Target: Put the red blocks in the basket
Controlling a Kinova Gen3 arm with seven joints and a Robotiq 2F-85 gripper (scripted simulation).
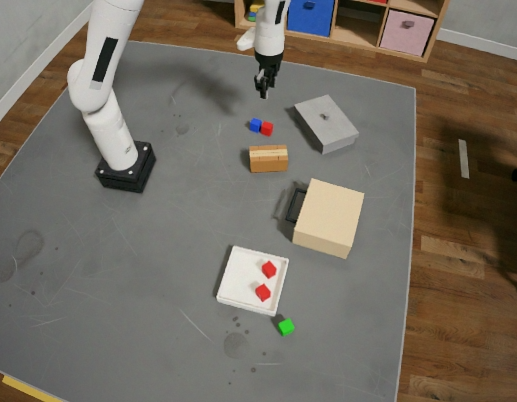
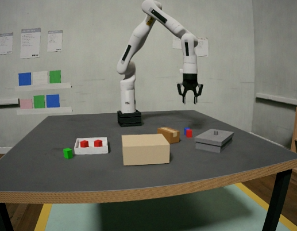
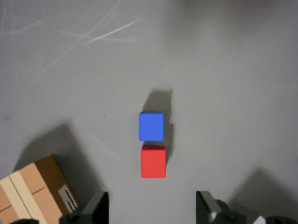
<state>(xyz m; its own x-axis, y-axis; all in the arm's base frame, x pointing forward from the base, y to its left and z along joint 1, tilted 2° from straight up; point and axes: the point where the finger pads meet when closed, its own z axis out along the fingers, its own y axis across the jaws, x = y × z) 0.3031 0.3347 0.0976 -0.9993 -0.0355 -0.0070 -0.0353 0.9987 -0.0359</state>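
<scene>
Right now my hand is 4 cm past the blue block and 17 cm above it. From my hand the other things lie so: cardboard box 6 cm ahead, 11 cm to the right, 15 cm below; then lid 16 cm ahead, 10 cm to the left, 14 cm below; then metal box 16 cm ahead, 10 cm to the left, 16 cm below.
</scene>
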